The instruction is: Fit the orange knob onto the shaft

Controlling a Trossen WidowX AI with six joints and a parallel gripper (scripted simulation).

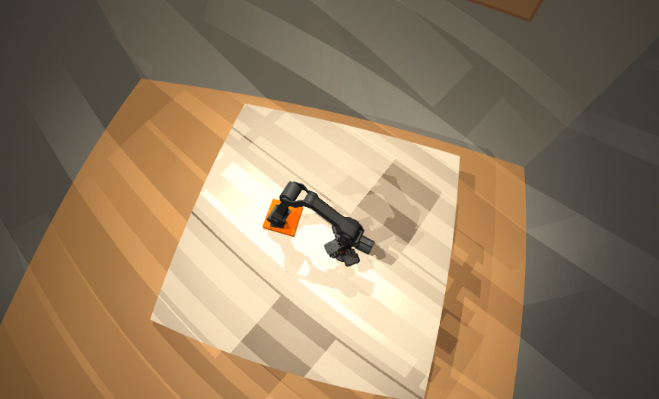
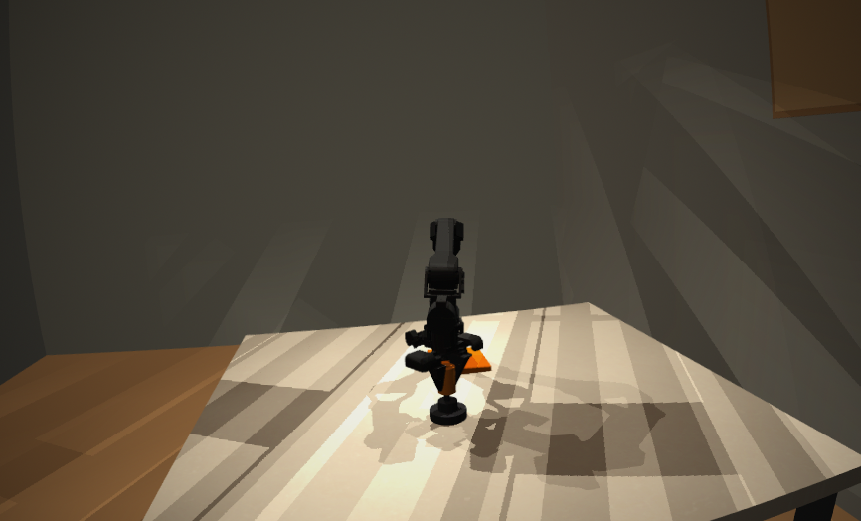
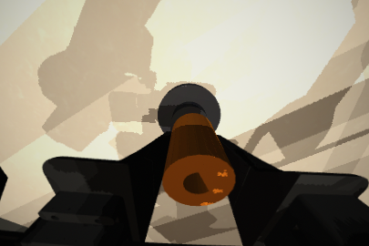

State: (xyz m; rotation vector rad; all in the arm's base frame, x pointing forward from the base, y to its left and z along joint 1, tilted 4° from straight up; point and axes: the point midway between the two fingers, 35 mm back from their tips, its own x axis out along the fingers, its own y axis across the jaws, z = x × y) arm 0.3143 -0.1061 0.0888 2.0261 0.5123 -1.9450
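Now: gripper tip 20 mm below the orange knob. Round my gripper tip: dark round pedestal (40 mm below).
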